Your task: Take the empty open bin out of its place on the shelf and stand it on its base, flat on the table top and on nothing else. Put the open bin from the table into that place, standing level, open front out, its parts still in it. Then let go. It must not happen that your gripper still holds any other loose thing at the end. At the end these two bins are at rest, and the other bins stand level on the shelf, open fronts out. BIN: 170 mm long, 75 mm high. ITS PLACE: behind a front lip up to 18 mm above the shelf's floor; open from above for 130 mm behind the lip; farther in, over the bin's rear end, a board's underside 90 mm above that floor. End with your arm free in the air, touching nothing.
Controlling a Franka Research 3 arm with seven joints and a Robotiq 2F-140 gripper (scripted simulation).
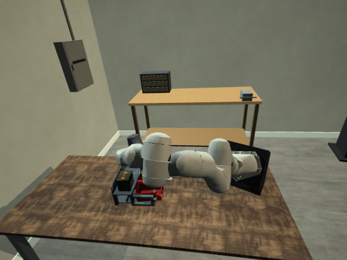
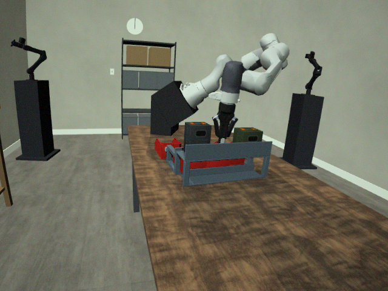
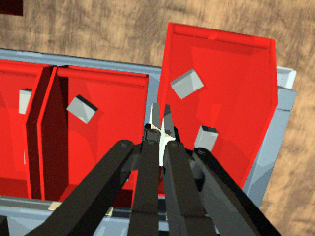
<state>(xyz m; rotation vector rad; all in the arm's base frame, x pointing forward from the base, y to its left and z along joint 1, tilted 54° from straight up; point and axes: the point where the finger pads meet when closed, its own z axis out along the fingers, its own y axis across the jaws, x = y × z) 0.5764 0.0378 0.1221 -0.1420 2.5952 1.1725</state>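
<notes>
My hand is 10 cm short of the grey shelf floor, 9 cm above it and 4 cm to the left of it. From my hand the other things lie so: olive box: 13 cm ahead, 8 cm to the left, 6 cm above; dark grey box: 18 cm ahead, 15 cm to the right, 7 cm above; shelf back board: 23 cm ahead, 4 cm above, 1 cm to the right.
</notes>
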